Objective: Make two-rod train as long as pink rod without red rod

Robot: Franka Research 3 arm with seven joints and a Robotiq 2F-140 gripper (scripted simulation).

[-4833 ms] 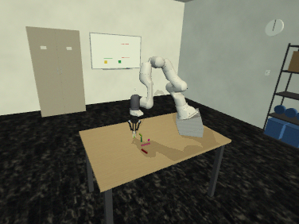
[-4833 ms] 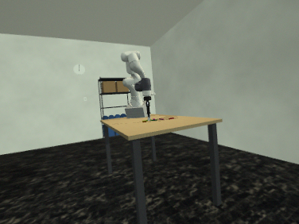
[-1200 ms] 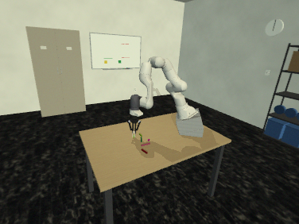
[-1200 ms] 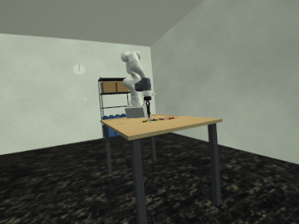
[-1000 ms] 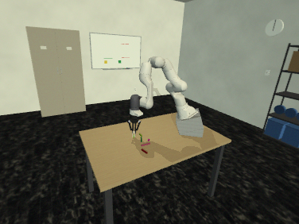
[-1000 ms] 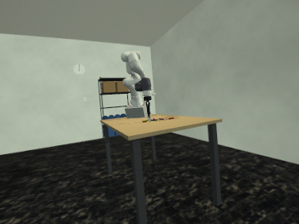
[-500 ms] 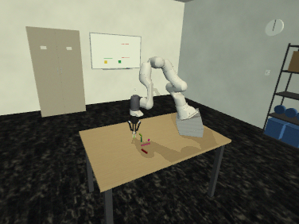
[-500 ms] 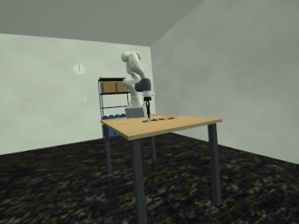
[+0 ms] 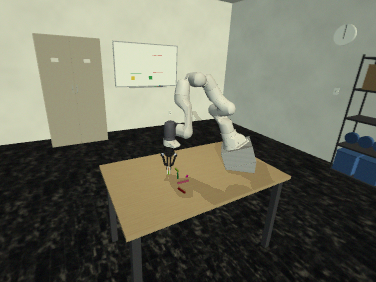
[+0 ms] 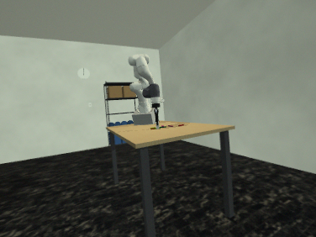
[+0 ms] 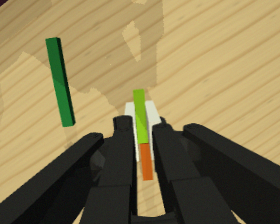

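Right now the orange rod is 20 mm behind my hand, 40 mm to the right of it and 30 mm below it. Also, from my hand: pink rod: 40 mm behind, 160 mm to the left, 30 mm below; green rod: 40 mm behind, 70 mm to the left, 30 mm below; magenta rod: 100 mm behind, 100 mm to the left, 30 mm below.
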